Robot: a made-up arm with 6 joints. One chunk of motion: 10 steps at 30 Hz.
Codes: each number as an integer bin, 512 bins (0 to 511) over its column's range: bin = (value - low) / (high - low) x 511, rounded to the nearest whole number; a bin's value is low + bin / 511 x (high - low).
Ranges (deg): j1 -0.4..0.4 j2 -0.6..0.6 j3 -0.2..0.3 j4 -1..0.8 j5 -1.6..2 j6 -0.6..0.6
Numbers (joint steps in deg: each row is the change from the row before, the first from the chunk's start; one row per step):
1: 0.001 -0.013 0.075 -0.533 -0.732 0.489
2: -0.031 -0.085 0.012 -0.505 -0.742 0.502
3: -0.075 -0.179 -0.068 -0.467 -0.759 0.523
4: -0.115 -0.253 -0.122 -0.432 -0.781 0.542
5: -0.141 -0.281 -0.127 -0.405 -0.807 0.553
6: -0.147 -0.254 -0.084 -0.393 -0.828 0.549
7: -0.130 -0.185 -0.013 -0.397 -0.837 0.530
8: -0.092 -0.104 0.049 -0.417 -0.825 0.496
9: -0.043 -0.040 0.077 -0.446 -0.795 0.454
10: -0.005 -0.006 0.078 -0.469 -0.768 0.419
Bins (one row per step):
1: 256 250 281 133 123 464
2: 236 219 217 141 122 469
3: 208 179 135 151 119 478
4: 182 148 80 161 116 486
5: 165 136 75 169 113 491
6: 162 147 119 172 110 489
7: 172 177 191 171 108 481
8: 197 211 254 166 110 467
9: 228 238 283 157 114 449
10: 252 253 284 151 118 434

